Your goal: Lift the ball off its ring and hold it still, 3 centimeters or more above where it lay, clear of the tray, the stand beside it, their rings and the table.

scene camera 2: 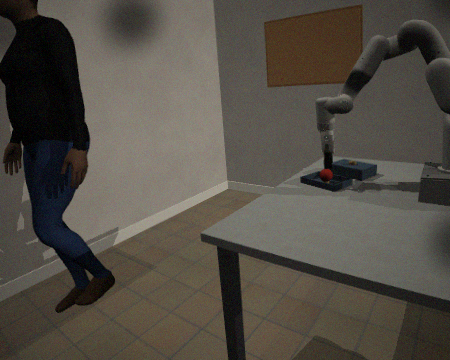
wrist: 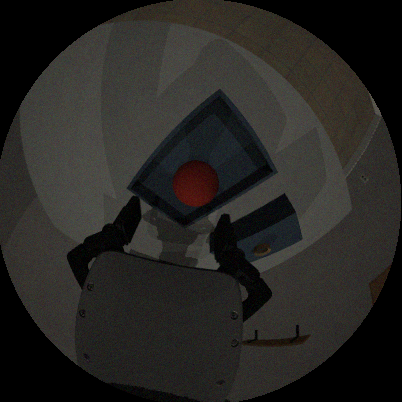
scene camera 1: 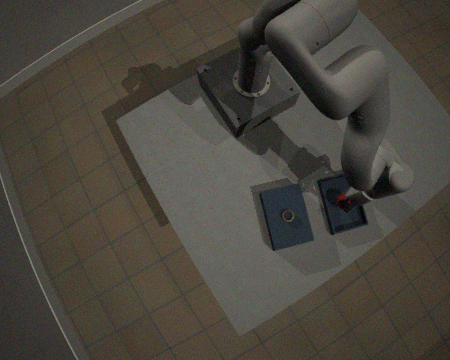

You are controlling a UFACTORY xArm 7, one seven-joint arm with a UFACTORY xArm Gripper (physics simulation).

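Frame: origin at the arm's base, x ahead, y left, z up, level; centimetres.
Seen in the pictures: gripper, fingertip midpoint: [scene camera 2: 328, 165] [wrist: 178, 214] [scene camera 1: 350, 193]; arm's base, origin of the base link: [scene camera 1: 251, 82].
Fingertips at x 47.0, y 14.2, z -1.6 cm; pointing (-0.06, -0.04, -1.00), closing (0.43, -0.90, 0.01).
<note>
Pixels of each thing's middle, then the offset from my fingertips to it. "spot": a spot on its surface instead. Level surfaces: height alone.
- red ball, body centre: [wrist: 195, 182] [scene camera 2: 326, 175] dz -4.6, dx +1.6, dy -0.7 cm
- blue tray, body centre: [wrist: 196, 172] [scene camera 1: 342, 202] [scene camera 2: 325, 180] dz -7.2, dx +1.6, dy -0.7 cm
- yellow ring, surface spot: [scene camera 1: 282, 216] spot: dz -2.7, dx -2.3, dy -22.7 cm
- table, its level: dz -8.6 cm
The red ball [scene camera 1: 342, 201] [scene camera 2: 326, 175] [wrist: 195, 183] sits in the blue tray [scene camera 1: 350, 221] [scene camera 2: 316, 183] [wrist: 220, 130]. Its ring is almost all hidden under it; a small yellowish bit shows below the ball in scene camera 2. My gripper [scene camera 1: 348, 204] [scene camera 2: 328, 167] [wrist: 178, 214] is open and empty, pointing down low over the tray. In the wrist view the ball lies ahead of the fingertips, between their lines. In scene camera 2 the dark fingers end close to the ball's top. Whether they touch it is not clear.
The blue stand [scene camera 1: 282, 237] [scene camera 2: 364, 171] [wrist: 294, 227] is a block beside the tray, with a gap between them. A yellow ring [scene camera 1: 282, 216] [scene camera 2: 353, 163] lies on its top. A person [scene camera 2: 50, 85] is at the left of scene camera 2, away from the table [scene camera 2: 310, 225].
</note>
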